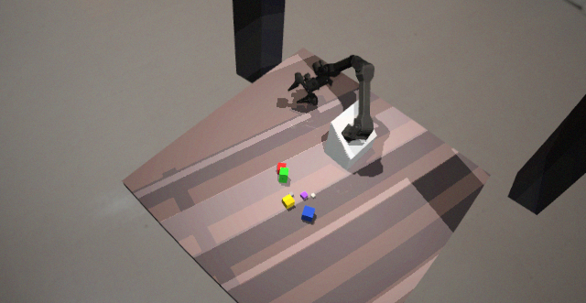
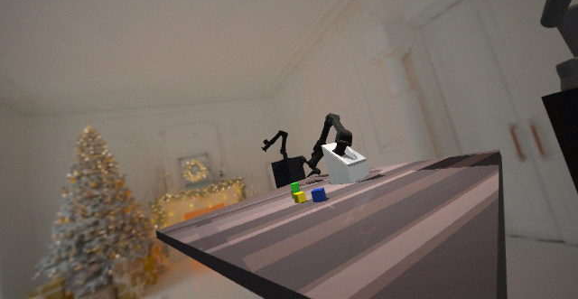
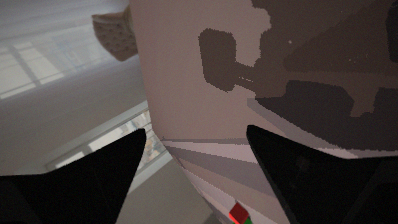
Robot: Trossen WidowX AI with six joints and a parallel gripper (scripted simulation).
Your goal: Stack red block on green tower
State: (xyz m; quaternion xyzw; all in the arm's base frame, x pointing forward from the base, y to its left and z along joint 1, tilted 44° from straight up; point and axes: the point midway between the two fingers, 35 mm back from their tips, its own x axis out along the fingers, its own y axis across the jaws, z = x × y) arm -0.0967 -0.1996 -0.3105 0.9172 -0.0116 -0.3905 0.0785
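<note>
Now: the red block 340 mm ahead of my gripper tip, 200 mm to the left of it and 60 mm below it. Round my gripper tip: tiny white block 370 mm ahead, 400 mm to the left, 70 mm below; then small purple block 390 mm ahead, 360 mm to the left, 70 mm below; then yellow block 470 mm ahead, 330 mm to the left, 60 mm below.
</note>
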